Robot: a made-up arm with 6 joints.
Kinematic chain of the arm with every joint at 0, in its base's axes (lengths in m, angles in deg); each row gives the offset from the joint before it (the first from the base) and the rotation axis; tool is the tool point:
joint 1: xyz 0 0 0.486 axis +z
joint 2: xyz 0.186 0 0 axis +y
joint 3: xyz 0 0 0.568 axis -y
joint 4: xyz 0 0 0.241 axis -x
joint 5: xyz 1.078 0 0 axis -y
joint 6: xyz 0.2 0 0 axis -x
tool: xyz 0 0 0
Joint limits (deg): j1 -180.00..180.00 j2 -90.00..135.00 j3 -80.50..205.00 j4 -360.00..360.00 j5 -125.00..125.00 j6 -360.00..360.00
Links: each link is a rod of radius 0.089 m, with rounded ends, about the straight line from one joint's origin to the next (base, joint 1, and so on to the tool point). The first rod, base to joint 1, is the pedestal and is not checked.
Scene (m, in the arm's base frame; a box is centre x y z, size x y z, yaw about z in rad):
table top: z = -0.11
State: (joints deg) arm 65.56 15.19 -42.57 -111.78 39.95 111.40
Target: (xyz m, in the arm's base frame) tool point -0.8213 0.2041 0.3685
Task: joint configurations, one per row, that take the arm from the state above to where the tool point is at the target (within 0.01 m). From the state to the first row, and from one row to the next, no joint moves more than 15 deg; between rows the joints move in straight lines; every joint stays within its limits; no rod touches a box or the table.
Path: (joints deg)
1: 79.17 9.64 -45.64 -115.45 45.09 111.40
2: 92.79 4.10 -48.71 -119.12 50.23 111.40
3: 106.40 -1.45 -51.78 -122.80 55.37 111.40
4: 120.01 -6.99 -54.85 -126.47 60.51 111.40
5: 133.62 -12.54 -57.92 -130.14 65.65 111.40
6: 147.24 -18.09 -60.99 -133.81 70.79 111.40
7: 160.85 -23.63 -64.06 -137.49 75.93 111.40
8: 174.46 -29.18 -67.13 -141.16 81.07 111.40

